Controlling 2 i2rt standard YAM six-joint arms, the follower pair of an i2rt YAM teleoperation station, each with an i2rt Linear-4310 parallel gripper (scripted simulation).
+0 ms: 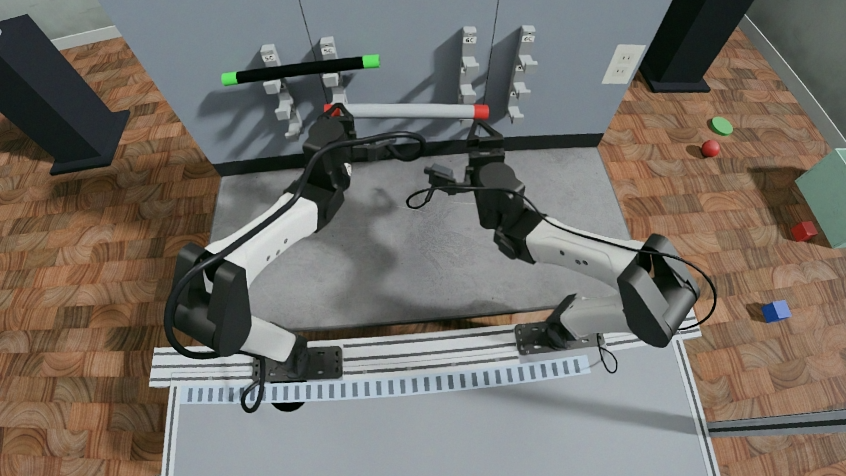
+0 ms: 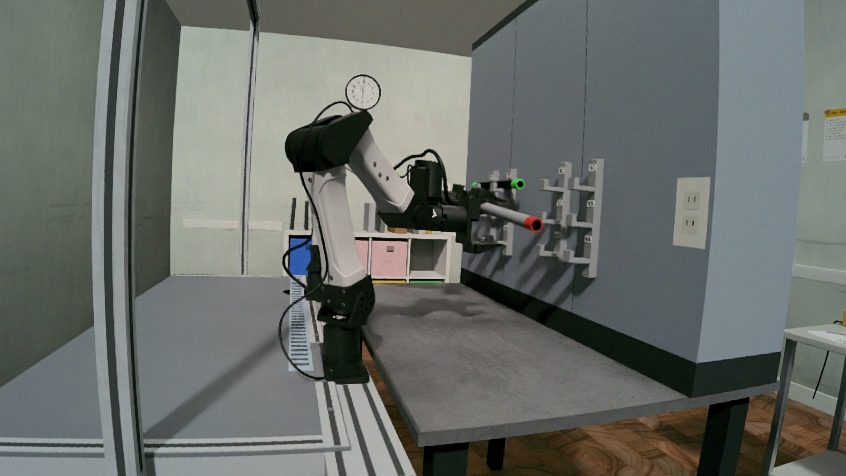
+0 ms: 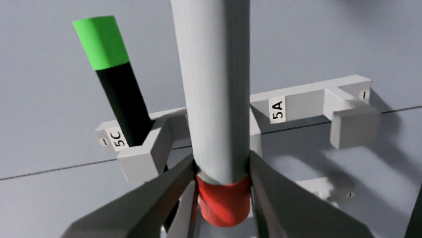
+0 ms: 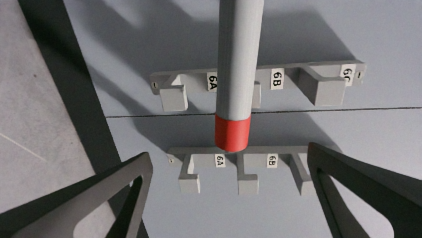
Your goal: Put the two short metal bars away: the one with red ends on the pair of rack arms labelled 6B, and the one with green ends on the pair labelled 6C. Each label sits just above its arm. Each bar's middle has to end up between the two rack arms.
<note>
The pictures show: my left gripper, my right gripper and a red-ended bar.
My right gripper also shows in image 4.
</note>
